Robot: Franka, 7 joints.
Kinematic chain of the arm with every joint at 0, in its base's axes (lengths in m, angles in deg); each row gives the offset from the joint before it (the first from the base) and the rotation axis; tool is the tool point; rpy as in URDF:
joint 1: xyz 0 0 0.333 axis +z
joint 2: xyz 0 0 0 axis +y
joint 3: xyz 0 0 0.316 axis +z
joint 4: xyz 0.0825 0 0 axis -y
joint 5: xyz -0.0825 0 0.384 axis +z
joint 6: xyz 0 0 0 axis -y
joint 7: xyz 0.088 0 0 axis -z
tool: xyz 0 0 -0.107 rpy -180 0 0
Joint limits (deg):
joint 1: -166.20..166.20
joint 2: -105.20..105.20
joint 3: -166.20..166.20
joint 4: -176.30..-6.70
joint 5: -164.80..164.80
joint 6: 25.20..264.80
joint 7: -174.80..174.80
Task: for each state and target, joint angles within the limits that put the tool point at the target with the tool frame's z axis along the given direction. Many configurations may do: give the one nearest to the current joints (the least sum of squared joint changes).
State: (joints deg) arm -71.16 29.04 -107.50 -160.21 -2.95 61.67 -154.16
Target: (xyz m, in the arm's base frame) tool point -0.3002 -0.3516 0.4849 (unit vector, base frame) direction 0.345 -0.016 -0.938
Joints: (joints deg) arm -34.38 38.55 -115.86 -119.32 41.69 79.48 -154.16
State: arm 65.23 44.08 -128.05 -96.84 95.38 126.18 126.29
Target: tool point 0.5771 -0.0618 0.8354 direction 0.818 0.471 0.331
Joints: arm 69.83 28.74 -104.70 -80.50 132.01 124.31 126.29
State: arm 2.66 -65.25 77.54 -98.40 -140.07 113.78 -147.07
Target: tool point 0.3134 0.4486 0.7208 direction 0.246 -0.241 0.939
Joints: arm -42.07 -44.62 76.09 -104.01 -117.73 95.41 -147.07
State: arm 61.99 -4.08 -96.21 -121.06 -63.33 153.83 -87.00
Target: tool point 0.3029 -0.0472 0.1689 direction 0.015 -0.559 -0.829
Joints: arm 74.17 2.58 -85.24 -164.30 -77.77 148.68 -87.00
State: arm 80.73 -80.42 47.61 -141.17 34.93 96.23 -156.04
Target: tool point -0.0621 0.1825 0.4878 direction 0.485 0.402 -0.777
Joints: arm 67.12 -100.54 37.45 -169.33 17.75 103.90 -156.04
